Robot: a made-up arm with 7 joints.
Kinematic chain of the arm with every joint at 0, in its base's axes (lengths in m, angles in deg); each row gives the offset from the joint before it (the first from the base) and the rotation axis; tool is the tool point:
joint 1: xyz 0 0 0.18 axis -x
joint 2: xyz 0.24 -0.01 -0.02 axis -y
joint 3: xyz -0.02 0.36 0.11 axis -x
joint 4: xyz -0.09 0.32 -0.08 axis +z
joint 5: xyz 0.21 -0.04 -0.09 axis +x
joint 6: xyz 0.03 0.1 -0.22 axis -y
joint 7: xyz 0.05 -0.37 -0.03 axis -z
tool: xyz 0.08 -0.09 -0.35
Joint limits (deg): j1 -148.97..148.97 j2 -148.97..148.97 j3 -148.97..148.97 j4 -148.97..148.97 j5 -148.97..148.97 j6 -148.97..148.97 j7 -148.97..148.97
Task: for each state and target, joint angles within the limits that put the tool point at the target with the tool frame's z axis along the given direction. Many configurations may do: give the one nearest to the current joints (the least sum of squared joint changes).
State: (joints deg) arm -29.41 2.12 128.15 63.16 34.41 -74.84 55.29
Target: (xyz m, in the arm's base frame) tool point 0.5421 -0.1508 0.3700 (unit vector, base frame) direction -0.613 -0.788 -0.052
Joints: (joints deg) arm 16.02 -36.61 134.94 104.02 39.58 -98.66 70.58
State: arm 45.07 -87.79 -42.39 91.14 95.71 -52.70 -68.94
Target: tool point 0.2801 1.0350 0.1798 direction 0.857 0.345 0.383
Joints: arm 5.79 -77.91 -71.08 103.83 46.08 -89.02 -35.03
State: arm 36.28 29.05 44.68 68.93 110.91 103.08 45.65
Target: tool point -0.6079 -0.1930 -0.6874 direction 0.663 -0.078 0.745
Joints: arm 67.17 -24.50 37.85 98.82 100.06 67.57 56.22
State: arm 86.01 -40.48 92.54 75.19 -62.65 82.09 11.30
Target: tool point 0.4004 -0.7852 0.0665 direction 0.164 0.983 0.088
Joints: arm 98.56 -29.96 92.02 65.46 -14.58 105.91 19.41
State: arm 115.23 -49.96 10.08 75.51 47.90 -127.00 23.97
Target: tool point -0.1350 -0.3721 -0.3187 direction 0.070 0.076 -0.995
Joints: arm 75.62 -41.90 11.72 85.08 35.02 -81.65 26.49
